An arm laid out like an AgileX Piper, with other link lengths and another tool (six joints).
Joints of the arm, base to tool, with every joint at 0 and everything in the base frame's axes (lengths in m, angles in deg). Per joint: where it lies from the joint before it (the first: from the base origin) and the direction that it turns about. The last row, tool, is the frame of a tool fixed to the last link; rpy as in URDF.
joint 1: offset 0.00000 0.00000 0.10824 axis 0 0 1
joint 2: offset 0.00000 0.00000 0.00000 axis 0 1 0
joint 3: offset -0.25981 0.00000 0.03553 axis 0 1 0
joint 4: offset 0.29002 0.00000 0.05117 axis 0.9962 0 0.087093
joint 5: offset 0.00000 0.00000 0.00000 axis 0 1 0
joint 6: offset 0.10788 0.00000 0.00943 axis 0.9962 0 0.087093
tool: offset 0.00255 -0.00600 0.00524 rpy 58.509 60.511 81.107
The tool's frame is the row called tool.
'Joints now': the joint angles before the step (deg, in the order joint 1, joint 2, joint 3, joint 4, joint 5, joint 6). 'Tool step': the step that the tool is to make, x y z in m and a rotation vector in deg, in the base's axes. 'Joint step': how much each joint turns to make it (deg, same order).
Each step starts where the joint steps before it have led.
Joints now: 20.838, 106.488, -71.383, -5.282, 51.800, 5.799
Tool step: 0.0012, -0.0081, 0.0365, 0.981, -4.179, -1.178
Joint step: -1.008, -4.768, -0.788, -0.600, 1.329, 0.337
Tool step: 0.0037, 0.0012, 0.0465, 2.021, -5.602, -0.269
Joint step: 0.005, -4.017, -3.559, 0.033, 1.638, 0.110
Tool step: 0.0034, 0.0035, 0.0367, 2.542, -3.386, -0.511
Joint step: 0.050, -1.727, -4.575, 1.309, 2.267, 0.052
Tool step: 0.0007, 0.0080, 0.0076, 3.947, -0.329, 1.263
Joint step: -0.011, -0.073, -1.249, 4.543, -0.404, -2.229
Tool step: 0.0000, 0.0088, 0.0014, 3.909, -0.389, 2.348
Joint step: 0.008, -0.008, 0.004, 5.124, -1.561, -3.573
